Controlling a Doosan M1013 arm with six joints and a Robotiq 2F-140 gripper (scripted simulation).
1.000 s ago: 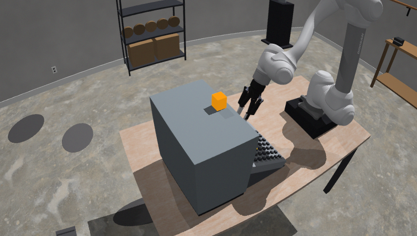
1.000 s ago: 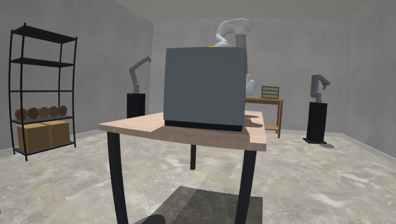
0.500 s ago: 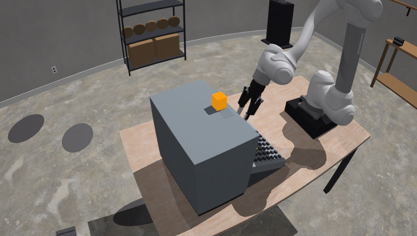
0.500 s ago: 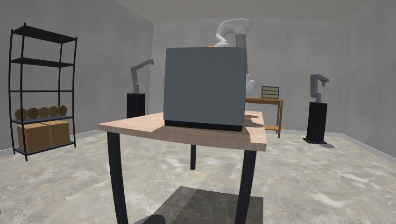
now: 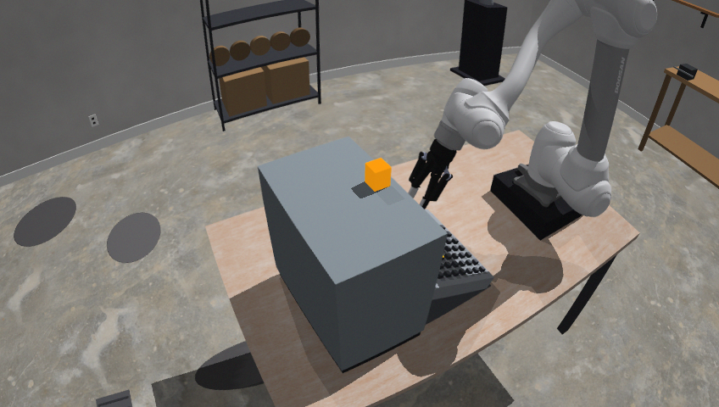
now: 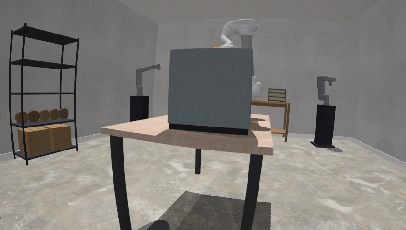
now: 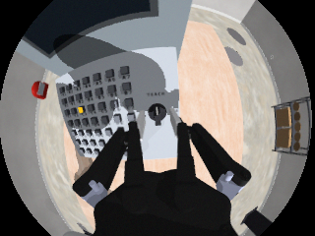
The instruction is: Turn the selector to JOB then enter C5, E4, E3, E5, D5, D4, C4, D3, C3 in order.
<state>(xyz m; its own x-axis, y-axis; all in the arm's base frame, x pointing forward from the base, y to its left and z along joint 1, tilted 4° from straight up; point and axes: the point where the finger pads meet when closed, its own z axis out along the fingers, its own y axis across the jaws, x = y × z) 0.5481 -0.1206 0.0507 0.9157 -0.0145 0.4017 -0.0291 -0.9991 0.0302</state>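
The black selector knob is 30 mm below my hand and 20 mm ahead of it. The rest, counted from my hand: keypad: 110 mm to the left, 80 mm below, 50 mm ahead; key C3: 190 mm to the left, 50 mm ahead, 30 mm below.
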